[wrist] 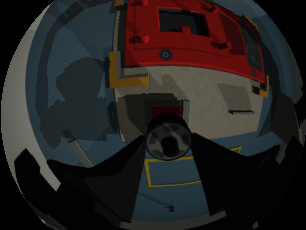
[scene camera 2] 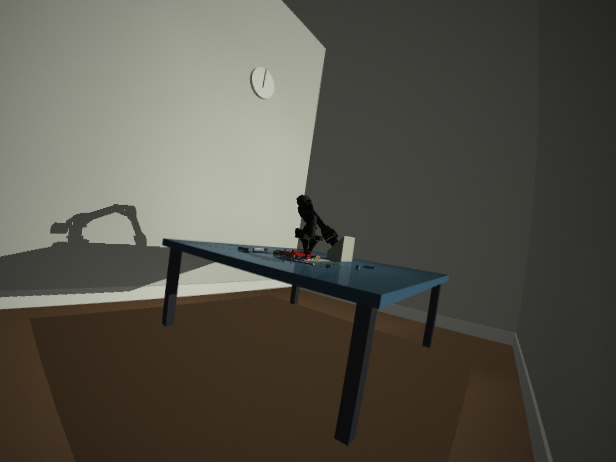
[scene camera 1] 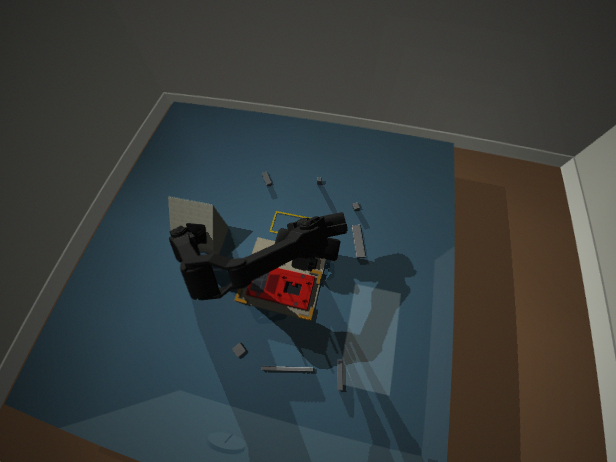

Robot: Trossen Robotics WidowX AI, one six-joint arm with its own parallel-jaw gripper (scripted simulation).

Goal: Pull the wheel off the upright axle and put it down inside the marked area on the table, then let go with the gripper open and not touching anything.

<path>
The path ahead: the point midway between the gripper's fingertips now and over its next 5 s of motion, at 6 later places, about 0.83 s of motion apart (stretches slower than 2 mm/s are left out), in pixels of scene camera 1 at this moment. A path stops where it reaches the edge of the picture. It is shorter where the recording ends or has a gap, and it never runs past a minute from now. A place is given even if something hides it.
The gripper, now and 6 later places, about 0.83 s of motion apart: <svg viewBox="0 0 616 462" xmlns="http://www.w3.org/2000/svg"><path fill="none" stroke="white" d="M308 253L307 252L307 251L307 250L308 250L304 232L297 212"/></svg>
</path>
